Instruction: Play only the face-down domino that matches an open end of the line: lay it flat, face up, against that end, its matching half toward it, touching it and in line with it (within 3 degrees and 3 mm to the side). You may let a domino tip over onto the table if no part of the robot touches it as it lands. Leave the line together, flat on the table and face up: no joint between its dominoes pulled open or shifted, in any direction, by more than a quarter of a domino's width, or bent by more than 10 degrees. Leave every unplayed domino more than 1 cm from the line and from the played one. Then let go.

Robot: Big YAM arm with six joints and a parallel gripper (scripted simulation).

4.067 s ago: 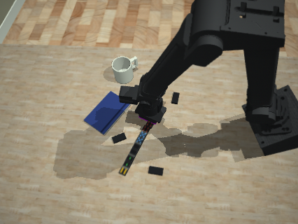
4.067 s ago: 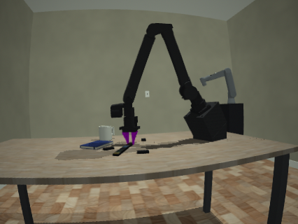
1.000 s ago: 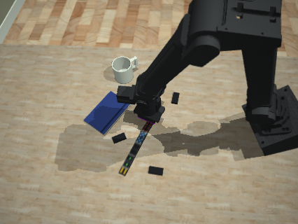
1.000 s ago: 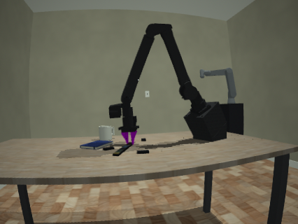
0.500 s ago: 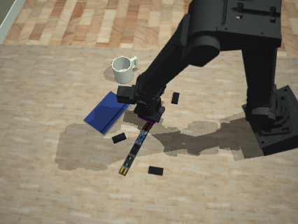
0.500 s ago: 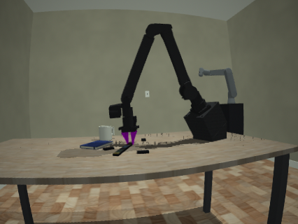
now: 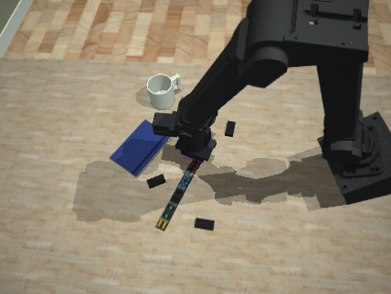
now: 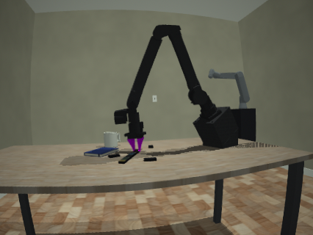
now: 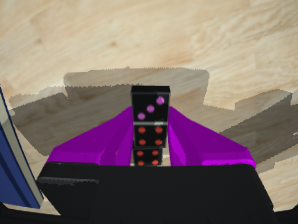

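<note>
My gripper is now right at the black domino. The rest, counted from my hand: white mug: 15 cm ahead, 21 cm to the right, 3 cm above; then blue book: 18 cm ahead, 2 cm to the right.
</note>
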